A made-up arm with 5 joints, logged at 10 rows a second.
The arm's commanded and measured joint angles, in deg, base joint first. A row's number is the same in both.
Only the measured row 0 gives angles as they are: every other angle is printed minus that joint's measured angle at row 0.
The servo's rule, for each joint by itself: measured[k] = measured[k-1] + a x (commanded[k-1-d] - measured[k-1]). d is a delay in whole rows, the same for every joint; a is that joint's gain. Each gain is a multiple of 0.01, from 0.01 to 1. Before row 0 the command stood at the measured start. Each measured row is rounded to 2 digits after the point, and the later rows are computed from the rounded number. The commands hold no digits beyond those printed.
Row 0, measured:
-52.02, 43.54, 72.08, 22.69, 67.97
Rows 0 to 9, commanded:
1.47, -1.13, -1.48, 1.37, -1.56
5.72, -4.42, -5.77, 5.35, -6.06
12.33, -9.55, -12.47, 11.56, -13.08
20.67, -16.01, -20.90, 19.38, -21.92
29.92, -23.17, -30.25, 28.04, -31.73
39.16, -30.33, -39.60, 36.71, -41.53
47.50, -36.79, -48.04, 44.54, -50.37
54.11, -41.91, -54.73, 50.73, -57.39
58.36, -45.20, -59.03, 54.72, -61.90
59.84, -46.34, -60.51, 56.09, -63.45
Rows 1 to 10, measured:
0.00, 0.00, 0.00, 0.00, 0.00
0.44, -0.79, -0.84, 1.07, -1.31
2.02, -3.33, -3.65, 4.41, -5.30
5.11, -7.68, -8.68, 9.99, -11.84
9.78, -13.51, -15.65, 17.31, -20.31
15.82, -20.27, -23.97, 25.68, -29.90
22.82, -27.31, -32.88, 34.28, -39.67
30.22, -33.95, -41.52, 42.28, -48.66
37.39, -39.52, -49.05, 48.87, -55.99
43.68, -43.50, -54.74, 53.43, -60.95
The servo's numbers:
d 1
a 0.30 0.70 0.57 0.78 0.84

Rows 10 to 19, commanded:
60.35, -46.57, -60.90, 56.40, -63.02
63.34, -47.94, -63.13, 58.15, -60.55
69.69, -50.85, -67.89, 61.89, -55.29
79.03, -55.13, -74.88, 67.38, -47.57
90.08, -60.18, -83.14, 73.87, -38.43
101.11, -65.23, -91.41, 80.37, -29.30
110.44, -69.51, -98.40, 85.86, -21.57
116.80, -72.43, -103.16, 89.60, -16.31
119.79, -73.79, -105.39, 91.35, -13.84
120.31, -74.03, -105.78, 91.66, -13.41
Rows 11 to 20, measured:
48.53, -45.49, -58.03, 55.50, -63.05
52.08, -46.25, -59.67, 56.20, -63.02
55.46, -47.43, -61.64, 57.72, -60.95
59.73, -49.82, -65.20, 60.97, -56.20
65.52, -53.54, -70.72, 65.97, -48.95
72.89, -58.19, -77.80, 72.13, -40.11
81.36, -63.12, -85.56, 78.56, -31.03
90.08, -67.59, -92.88, 84.25, -23.08
98.10, -70.98, -98.74, 88.42, -17.39
104.61, -72.95, -102.53, 90.71, -14.41

